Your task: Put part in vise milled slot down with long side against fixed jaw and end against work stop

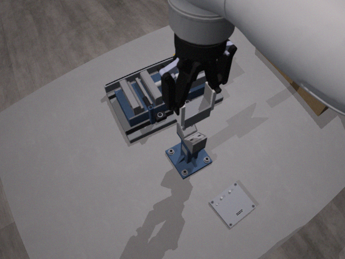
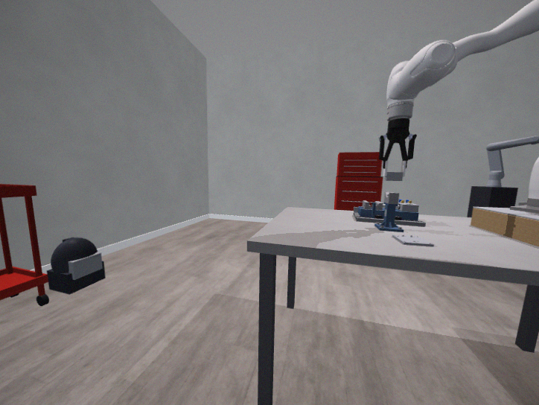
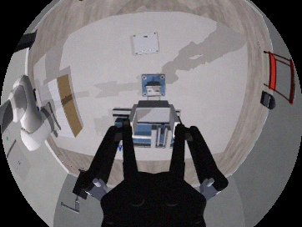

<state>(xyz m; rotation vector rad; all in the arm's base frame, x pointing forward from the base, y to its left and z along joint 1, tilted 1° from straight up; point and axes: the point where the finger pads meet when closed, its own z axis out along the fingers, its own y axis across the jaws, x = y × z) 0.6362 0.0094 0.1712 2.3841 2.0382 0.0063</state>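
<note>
Now: the part 3 cm below my hand and 1 cm to the right of it. Also, from my hand: work stop: 17 cm below, 16 cm to the right, 1 cm ahead; moving jaw: 20 cm to the right, 18 cm below, 3 cm behind; blue post: 20 cm below, 13 cm to the right, 2 cm ahead.
</note>
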